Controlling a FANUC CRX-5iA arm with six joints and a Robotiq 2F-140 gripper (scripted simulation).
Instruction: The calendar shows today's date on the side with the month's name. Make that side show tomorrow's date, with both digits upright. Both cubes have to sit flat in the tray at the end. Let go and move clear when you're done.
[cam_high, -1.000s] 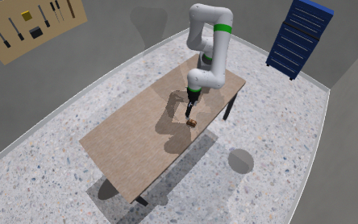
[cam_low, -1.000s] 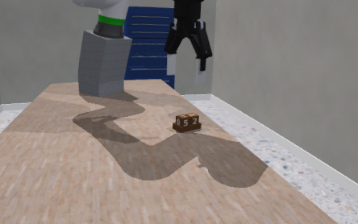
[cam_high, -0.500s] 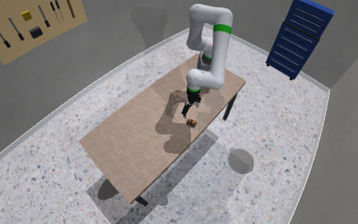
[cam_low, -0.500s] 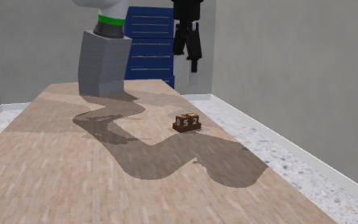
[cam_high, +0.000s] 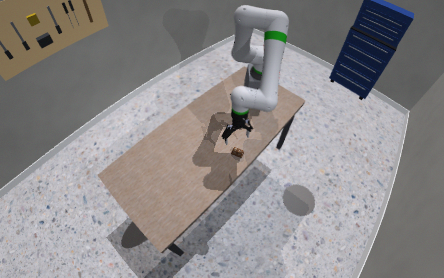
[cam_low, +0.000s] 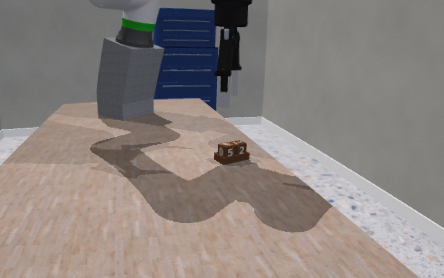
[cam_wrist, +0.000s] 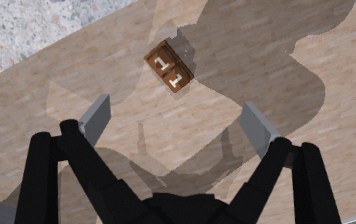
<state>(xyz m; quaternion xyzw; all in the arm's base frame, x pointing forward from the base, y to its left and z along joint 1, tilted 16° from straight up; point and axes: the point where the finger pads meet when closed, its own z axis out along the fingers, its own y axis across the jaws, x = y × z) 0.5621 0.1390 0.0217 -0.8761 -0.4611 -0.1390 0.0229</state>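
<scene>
The brown calendar tray lies 150 mm below my hand and 20 mm to the left of it.
</scene>
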